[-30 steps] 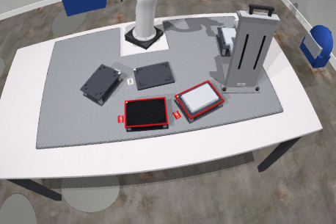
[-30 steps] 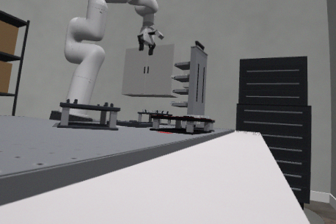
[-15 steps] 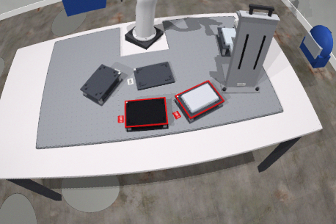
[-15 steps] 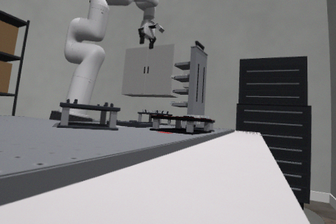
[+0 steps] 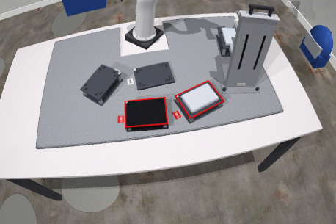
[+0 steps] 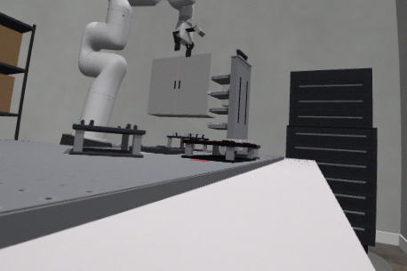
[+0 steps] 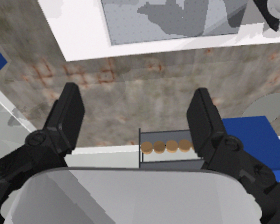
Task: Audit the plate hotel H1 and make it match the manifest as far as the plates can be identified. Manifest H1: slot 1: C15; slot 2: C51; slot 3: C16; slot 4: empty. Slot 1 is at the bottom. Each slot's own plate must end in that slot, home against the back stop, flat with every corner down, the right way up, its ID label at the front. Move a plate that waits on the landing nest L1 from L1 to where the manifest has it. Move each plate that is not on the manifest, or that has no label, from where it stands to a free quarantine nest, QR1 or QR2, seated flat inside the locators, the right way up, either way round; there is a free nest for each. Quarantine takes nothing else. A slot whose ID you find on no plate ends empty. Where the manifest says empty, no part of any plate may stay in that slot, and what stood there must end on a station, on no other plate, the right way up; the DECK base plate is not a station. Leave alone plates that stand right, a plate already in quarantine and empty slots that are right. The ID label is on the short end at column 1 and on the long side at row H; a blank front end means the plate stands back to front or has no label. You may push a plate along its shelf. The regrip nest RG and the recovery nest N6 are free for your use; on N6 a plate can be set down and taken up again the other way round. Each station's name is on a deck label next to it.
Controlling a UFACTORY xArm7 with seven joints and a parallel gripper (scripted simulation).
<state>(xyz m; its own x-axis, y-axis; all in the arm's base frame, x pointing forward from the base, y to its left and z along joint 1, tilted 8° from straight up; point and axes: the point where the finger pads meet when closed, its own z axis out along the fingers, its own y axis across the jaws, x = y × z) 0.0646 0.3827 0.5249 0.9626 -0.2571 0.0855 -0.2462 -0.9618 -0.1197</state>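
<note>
My hand is 30 mm past the RG label, 10 mm to the right of it and 500 mm above it. Round my hand: H1 label: 220 mm ahead, 40 mm to the left, 500 mm below; white plate: 370 mm ahead, 300 mm to the right, 450 mm below; plate labelled C16: 250 mm ahead, 60 mm to the right, 230 mm below.
</note>
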